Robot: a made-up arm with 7 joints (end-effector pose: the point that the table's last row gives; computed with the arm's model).
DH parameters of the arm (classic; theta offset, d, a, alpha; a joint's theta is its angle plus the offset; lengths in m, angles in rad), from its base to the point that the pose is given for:
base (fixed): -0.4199 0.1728 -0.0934 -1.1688
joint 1: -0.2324 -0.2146 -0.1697 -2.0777
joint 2: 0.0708 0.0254 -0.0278 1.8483
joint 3: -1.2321 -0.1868 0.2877 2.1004
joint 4: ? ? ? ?
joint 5: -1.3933 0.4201 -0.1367 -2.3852
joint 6: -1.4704 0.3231 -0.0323 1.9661
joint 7: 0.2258 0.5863 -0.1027 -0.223
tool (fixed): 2.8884 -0.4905 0 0
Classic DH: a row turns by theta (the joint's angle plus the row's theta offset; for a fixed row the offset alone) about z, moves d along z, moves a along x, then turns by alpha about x.
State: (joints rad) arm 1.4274 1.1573 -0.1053 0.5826 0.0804 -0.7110 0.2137
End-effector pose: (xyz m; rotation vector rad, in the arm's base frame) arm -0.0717 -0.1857 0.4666 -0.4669 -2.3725 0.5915
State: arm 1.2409 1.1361 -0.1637 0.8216 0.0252 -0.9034 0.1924
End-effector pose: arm -0.1684 -0.1244 0.4700 -0.4710 -2.2875 0.9134
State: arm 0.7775 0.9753 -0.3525 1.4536 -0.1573 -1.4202 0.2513
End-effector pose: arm -0.3798 0.0117 0.3303 -0.9189 -1.8045 1.8090
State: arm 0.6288 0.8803 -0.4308 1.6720 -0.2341 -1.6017 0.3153
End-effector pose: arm -0.4308 0.0259 0.2452 -1.2133 -1.5493 2.1113
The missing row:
joint 4: -0.5842 0.2047 0.0028 -1.8818
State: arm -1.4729 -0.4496 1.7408 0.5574 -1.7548 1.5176 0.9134
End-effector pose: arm -0.1951 -0.0679 0.4577 -0.9866 -0.0898 -0.3218
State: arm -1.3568 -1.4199 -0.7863 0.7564 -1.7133 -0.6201 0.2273
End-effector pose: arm -0.5959 -0.1812 -0.1953 -0.7392 -0.8092 -0.1934
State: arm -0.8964 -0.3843 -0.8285 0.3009 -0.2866 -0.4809 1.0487
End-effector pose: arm -0.6440 0.1775 -0.0856 0.2005 0.7377 0.0315
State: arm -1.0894 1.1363 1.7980 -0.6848 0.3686 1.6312 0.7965
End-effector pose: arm -0.2459 -0.6198 -0.1964 1.4889 -0.8754 1.4348
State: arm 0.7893 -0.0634 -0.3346 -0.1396 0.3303 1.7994 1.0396
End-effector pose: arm -0.1822 -0.3098 0.6251 0.4751 0.6847 1.4752
